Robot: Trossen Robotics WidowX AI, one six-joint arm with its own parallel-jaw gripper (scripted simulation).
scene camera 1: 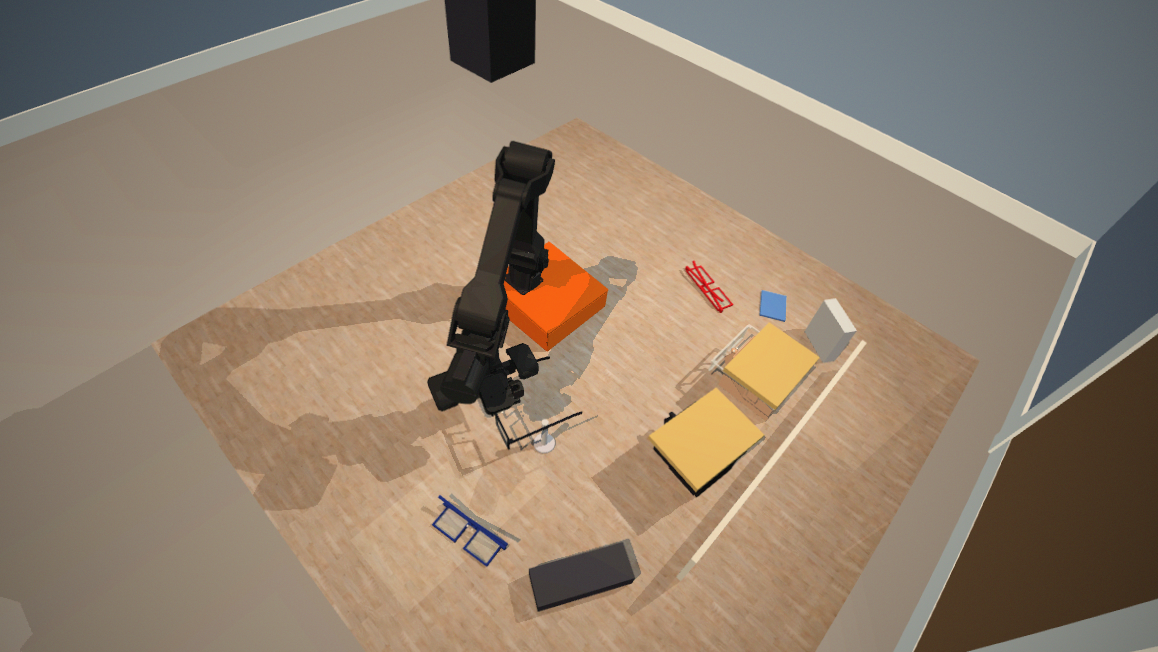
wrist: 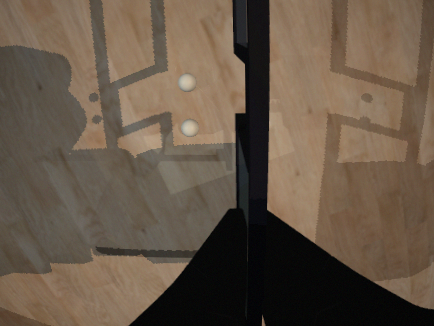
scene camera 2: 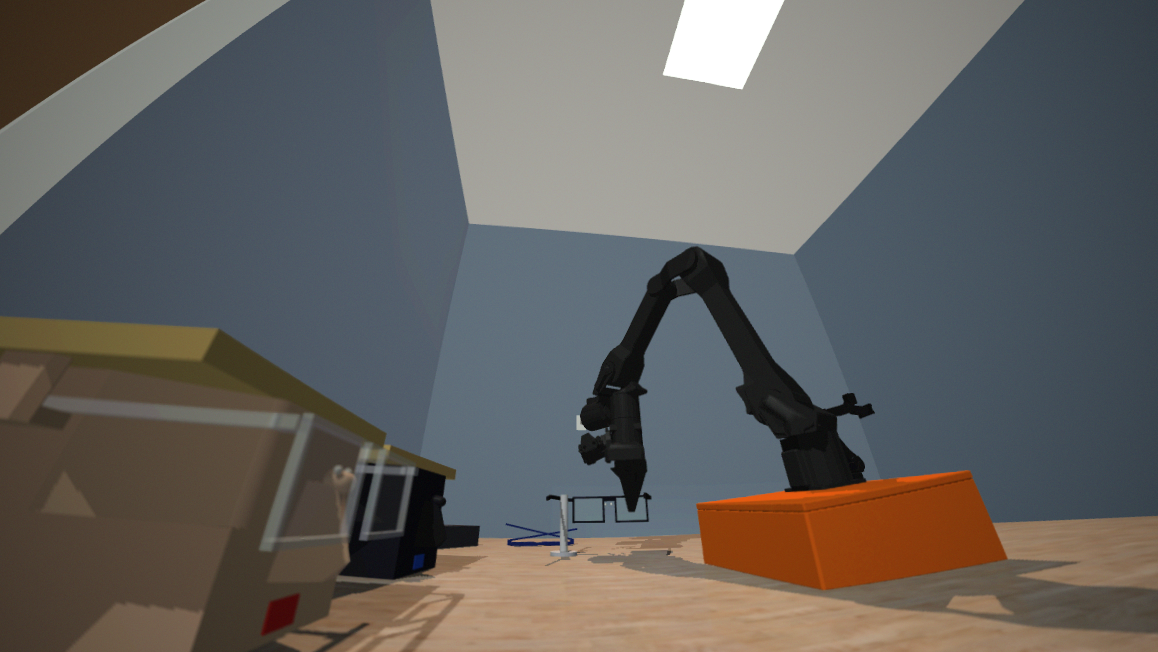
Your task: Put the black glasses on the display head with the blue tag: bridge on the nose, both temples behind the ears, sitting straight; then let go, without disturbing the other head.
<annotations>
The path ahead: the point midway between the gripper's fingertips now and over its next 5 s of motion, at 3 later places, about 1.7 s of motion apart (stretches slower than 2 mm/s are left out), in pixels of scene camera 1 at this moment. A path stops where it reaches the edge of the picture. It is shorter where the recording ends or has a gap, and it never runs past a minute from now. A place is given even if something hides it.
The gripper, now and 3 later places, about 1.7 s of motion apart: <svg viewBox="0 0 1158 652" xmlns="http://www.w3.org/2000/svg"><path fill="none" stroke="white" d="M486 400L512 390L626 356L685 267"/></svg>
</annotations>
